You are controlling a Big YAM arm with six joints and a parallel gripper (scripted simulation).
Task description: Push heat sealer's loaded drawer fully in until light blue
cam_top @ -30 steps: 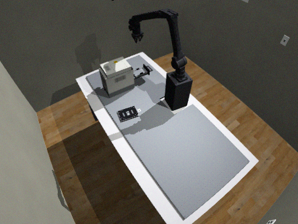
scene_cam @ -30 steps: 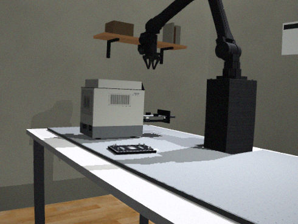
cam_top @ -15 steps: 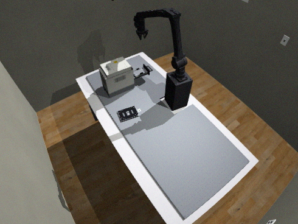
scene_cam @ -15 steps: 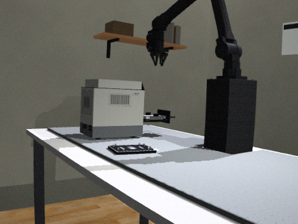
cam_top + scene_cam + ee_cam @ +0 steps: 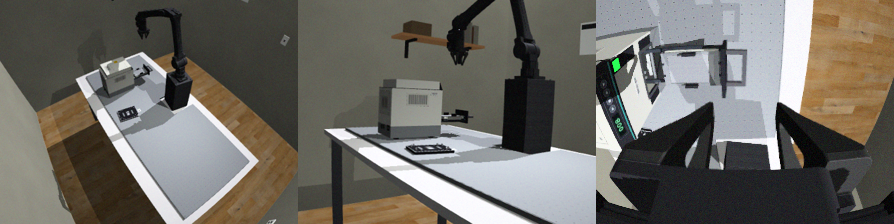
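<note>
The sealing frame lies 11 cm ahead of my hand, 10 cm to the left of it and 30 cm below it.
</note>
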